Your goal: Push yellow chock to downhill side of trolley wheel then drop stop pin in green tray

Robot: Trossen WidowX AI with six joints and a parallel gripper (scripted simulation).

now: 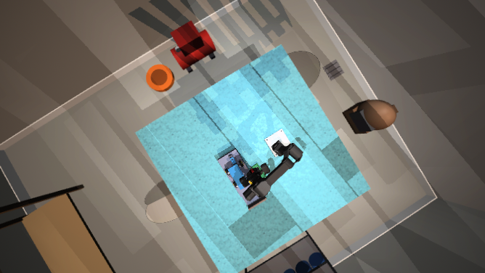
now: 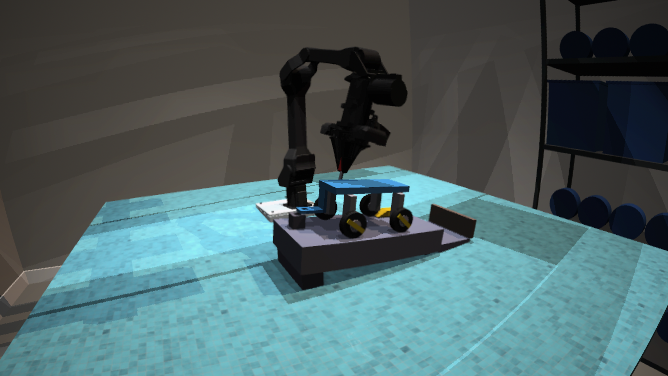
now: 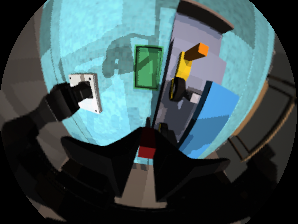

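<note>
The green tray lies 10 mm behind my gripper tip, 70 mm to the left of it and 160 mm below it. The rest, counted from my gripper tip: blue-topped trolley (100 mm ahead, 20 mm to the right, 50 mm below); yellow chock (60 mm ahead, 80 mm to the left, 80 mm below); red-headed stop pin (right at my gripper tip).
</note>
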